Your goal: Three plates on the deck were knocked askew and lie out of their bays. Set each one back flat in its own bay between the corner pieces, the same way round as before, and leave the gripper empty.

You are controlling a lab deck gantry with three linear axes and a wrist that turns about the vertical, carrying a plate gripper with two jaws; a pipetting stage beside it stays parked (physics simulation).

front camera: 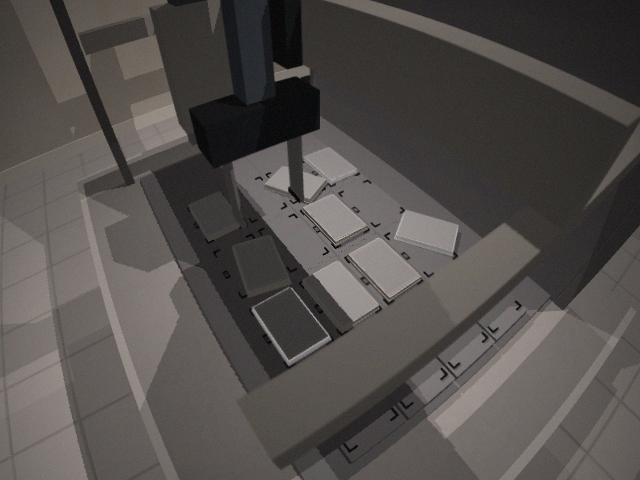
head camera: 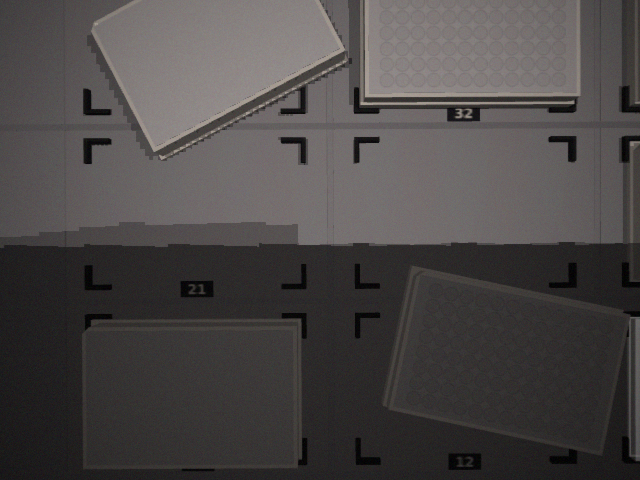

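Where they show: gripper, fingertip midpoint: (front camera: 269, 208); robot's base, link origin: (front camera: 188, 208) (head camera: 94, 458).
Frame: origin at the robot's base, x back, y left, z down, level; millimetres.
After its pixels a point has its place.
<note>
One askew plate (front camera: 277, 180) {x -51, y 217, z -15 mm} (head camera: 217, 67) {x -81, y 233, z -16 mm} lies turned across the lower corner pieces of its bay, above bay 21 in the head view. A second askew plate (front camera: 261, 264) {x -257, y 63, z -16 mm} (head camera: 506, 361) {x -246, y 64, z -16 mm} lies turned over bay 12, in shadow. A third askew plate (front camera: 427, 231) {x -379, y 393, z -16 mm} lies turned near the back wall in the front view. My gripper (front camera: 266, 202) {x -270, y 90, z -159 mm} is open and empty, with its jaws wide apart above the deck. One jaw passes in front of the first plate in the front view; its height above the deck is hard to tell. The gripper does not show in the head view.
Straight plates sit at bay 32 (front camera: 334, 219) {x -237, y 251, z -14 mm} (head camera: 473, 51) {x -228, y 242, z -14 mm}, below bay 21 (front camera: 216, 214) {x -74, y 45, z -14 mm} (head camera: 191, 397) {x -65, y 43, z -14 mm}, and elsewhere: a far plate (front camera: 330, 164) {x -71, y 360, z -14 mm} and near plates (front camera: 383, 267) {x -395, y 252, z -15 mm} (front camera: 351, 291) {x -403, y 168, z -14 mm} (front camera: 290, 325) {x -399, y 40, z -14 mm}. A thick beam (front camera: 392, 341) {x -623, y -12, z -400 mm} crosses the front; a tall wall (front camera: 439, 103) stands behind.
</note>
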